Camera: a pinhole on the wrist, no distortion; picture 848 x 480 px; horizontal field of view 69.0 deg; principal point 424.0 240.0 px. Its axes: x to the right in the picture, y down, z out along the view. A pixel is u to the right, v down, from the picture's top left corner.
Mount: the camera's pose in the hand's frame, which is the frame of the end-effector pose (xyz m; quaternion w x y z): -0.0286 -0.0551 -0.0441 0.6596 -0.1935 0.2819 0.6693
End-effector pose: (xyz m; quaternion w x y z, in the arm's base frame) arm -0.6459 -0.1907 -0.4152 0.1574 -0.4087 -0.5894 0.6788
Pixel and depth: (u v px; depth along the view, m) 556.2 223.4 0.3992
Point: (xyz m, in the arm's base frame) -0.7420 -0.3811 -0.6740
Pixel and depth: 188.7 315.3 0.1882
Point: -0.7370 -0.3108 -0.4182
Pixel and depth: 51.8 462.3 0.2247
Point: -0.7686 -0.3897 -0.3791
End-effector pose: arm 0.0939 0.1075 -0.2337 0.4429 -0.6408 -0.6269 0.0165
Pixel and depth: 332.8 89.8 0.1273
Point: 0.0700 0.1573 -0.2675
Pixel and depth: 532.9 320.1 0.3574
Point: 0.1476 0.2230 -0.5027
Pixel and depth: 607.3 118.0 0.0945
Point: 0.1093 0.1159 -0.2545
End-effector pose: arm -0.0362 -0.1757 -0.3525 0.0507 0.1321 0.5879 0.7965
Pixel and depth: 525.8 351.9 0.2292
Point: 0.0474 -0.1191 -0.2142
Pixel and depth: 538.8 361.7 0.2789
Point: 0.0671 -0.1056 -0.1665
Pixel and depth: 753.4 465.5 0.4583
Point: 0.1928 -0.1832 0.0789
